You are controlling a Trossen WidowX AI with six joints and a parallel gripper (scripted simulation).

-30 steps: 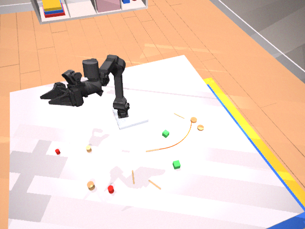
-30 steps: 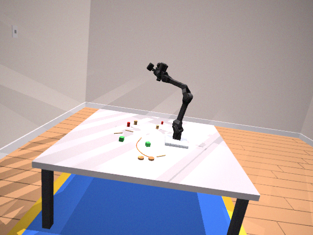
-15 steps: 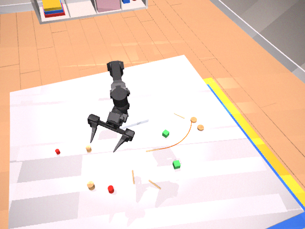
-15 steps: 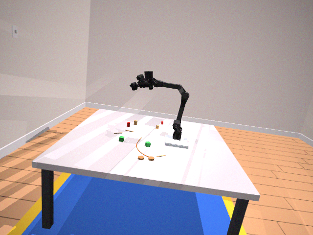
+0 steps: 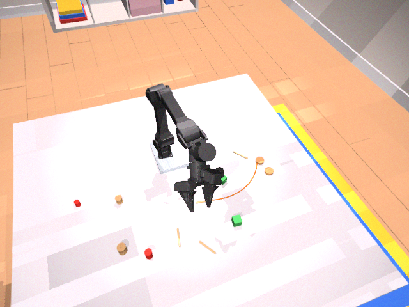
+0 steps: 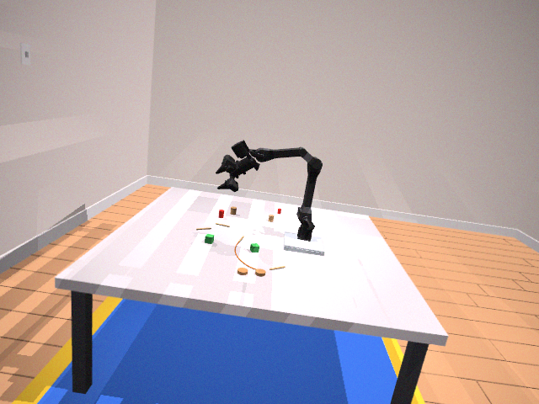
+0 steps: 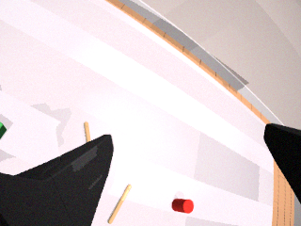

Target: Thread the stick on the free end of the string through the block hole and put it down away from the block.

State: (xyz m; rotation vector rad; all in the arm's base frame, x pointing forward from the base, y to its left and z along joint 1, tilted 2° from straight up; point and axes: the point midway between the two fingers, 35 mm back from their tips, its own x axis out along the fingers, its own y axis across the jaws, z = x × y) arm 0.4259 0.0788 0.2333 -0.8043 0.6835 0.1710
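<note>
Right now the green block is 250 mm behind my gripper tip, 160 mm to the left of it and 230 mm below it.
</note>
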